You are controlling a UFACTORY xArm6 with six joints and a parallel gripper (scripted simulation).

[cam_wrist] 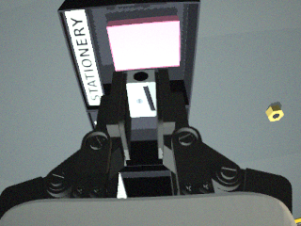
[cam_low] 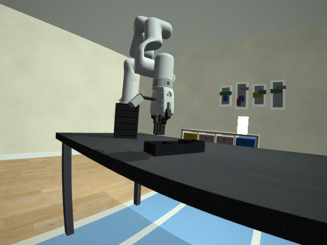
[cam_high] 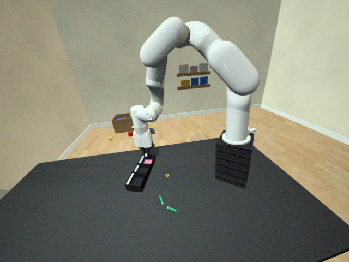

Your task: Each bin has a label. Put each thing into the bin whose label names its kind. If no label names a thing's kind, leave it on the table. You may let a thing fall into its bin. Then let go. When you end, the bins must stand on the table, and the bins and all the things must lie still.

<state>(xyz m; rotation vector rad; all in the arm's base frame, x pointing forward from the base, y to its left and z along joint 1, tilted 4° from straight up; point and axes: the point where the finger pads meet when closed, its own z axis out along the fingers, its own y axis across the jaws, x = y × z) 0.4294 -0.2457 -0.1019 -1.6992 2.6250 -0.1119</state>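
My hand is 8 cm above the pink flat pad. From my hand the other things lie so: battery: 28 cm to the left, 8 cm below, 3 cm behind; then white part: 1 cm below; then yellow hex nut: 14 cm to the left, 9 cm behind, 8 cm below.
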